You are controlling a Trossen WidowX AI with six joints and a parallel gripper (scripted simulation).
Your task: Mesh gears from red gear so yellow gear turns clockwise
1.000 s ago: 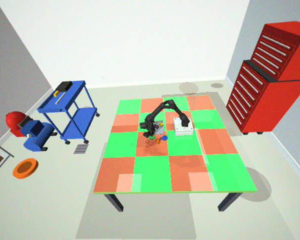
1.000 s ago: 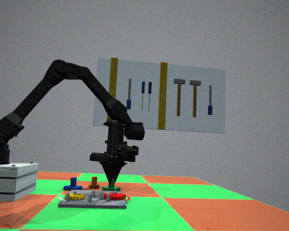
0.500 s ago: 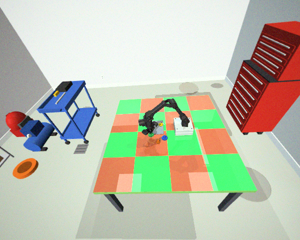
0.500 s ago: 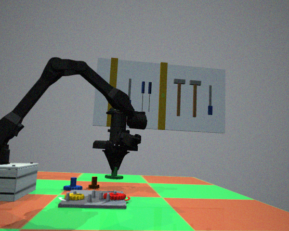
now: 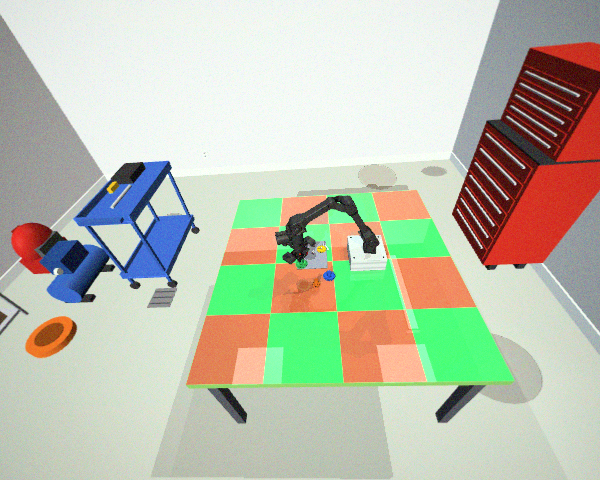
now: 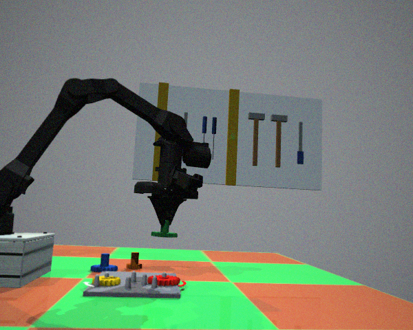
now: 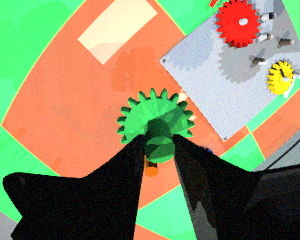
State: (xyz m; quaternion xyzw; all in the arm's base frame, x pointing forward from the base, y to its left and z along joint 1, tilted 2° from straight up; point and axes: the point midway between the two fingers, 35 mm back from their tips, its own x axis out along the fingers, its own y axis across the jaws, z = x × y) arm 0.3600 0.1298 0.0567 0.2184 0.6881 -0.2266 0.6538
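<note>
Now: the yellow gear 190 mm to the right of my gripper tip, 100 mm below it and 90 mm behind it. Round my gripper tip: brown gear 100 mm below, 80 mm behind, 60 mm to the left; then green gear 10 mm below; then blue gear 140 mm behind, 100 mm below.
</note>
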